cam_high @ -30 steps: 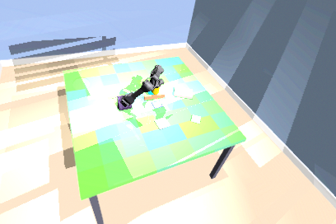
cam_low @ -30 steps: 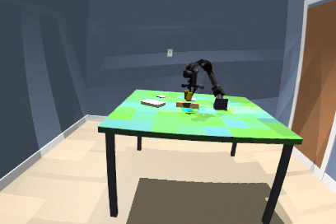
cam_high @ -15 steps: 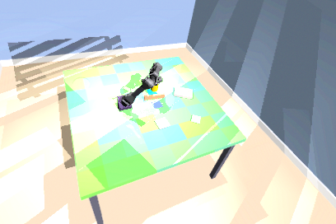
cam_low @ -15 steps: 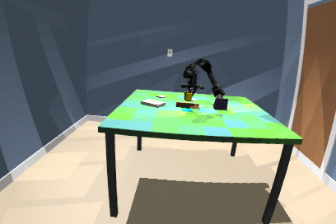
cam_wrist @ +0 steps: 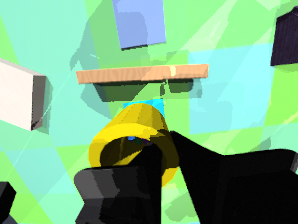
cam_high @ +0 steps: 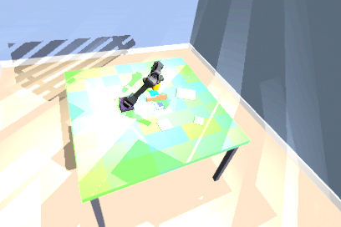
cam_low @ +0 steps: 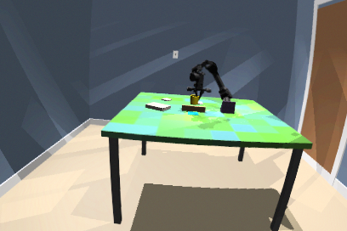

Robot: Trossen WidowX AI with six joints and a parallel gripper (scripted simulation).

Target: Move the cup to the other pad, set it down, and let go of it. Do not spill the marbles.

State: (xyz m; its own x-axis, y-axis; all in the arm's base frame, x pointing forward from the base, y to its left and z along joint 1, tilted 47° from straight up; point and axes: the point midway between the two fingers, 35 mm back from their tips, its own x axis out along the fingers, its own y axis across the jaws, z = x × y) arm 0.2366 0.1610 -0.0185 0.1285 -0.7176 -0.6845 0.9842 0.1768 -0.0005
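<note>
Right now the cyan pad is 110 mm below my gripper tip, 30 mm ahead of it and 20 mm to the left of it. Round my gripper tip: yellow cup (20 mm ahead); wooden bar (100 mm below, 60 mm to the right, 30 mm ahead); blue pad (150 mm to the right, 110 mm below, 30 mm ahead).
</note>
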